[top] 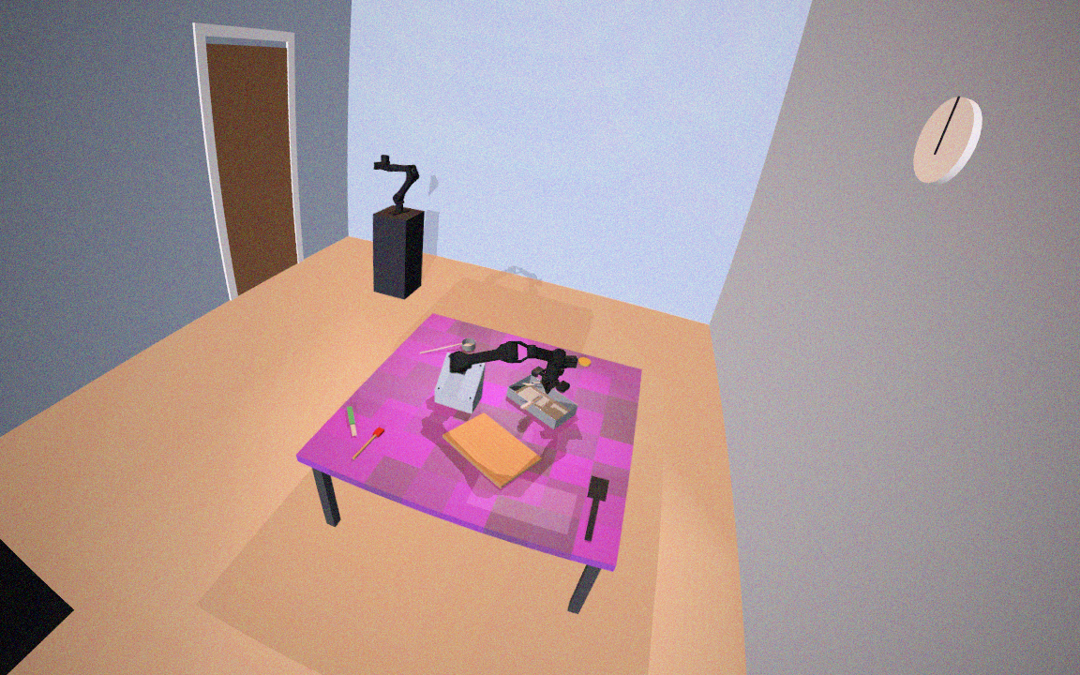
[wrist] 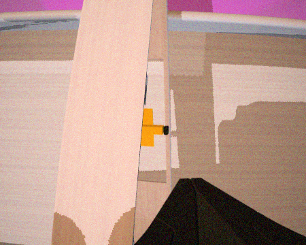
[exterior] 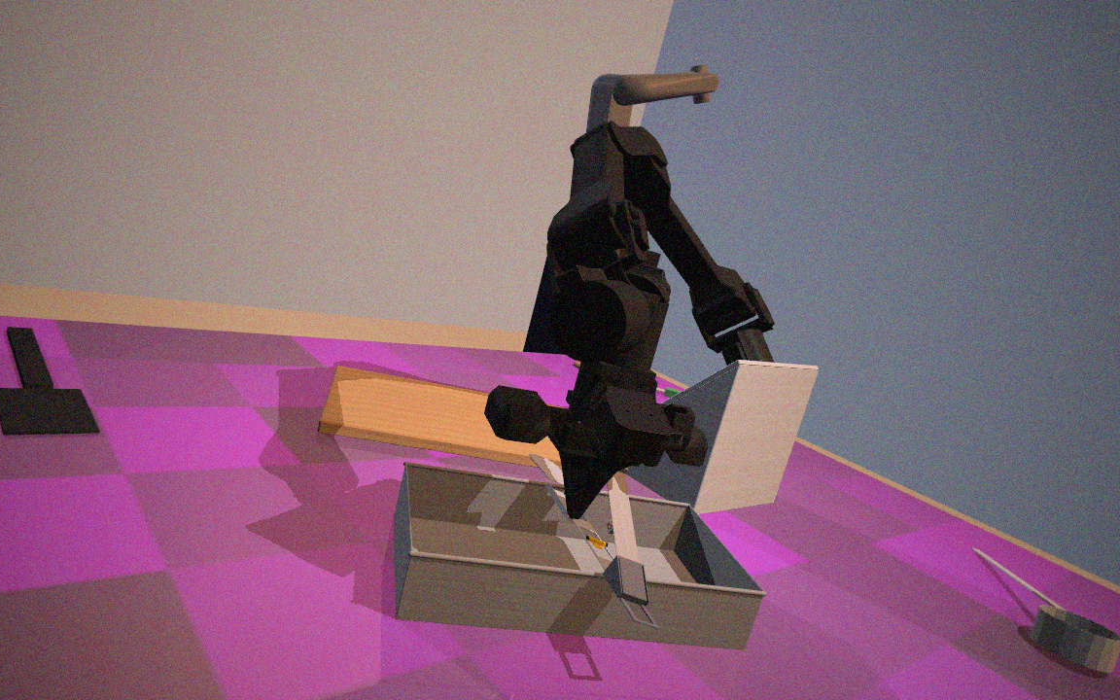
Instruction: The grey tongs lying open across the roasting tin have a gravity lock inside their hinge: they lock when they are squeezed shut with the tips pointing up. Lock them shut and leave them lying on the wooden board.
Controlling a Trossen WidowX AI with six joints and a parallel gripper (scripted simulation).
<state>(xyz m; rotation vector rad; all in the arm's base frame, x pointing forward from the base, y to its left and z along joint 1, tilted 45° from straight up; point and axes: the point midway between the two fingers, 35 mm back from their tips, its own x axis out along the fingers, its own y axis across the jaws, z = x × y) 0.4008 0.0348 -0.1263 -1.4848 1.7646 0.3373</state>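
Now: the lock piece 1 cm behind my gripper tip, 3 cm to the left of it and 1 cm below it. Also, from my gripper tip: wooden board: 14 cm behind, 38 cm to the right, 6 cm below; black spatula: 33 cm ahead, 50 cm to the right, 7 cm below; roasting tin: 2 cm behind, 1 cm to the right, 4 cm below.
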